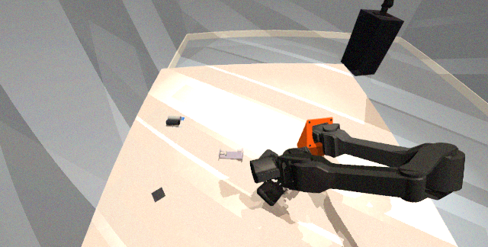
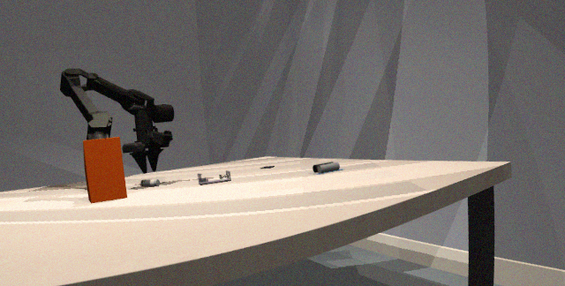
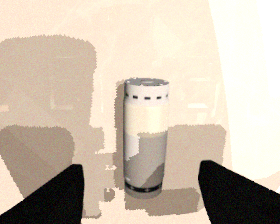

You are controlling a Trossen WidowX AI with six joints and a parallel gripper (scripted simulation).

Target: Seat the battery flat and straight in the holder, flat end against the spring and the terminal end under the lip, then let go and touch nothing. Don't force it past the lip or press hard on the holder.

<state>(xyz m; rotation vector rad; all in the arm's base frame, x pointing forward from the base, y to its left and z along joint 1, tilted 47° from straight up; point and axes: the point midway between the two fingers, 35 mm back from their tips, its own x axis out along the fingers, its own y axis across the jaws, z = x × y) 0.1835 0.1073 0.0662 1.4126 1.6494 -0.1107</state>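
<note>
Now: gripper tip 3 cm above the battery.
</note>
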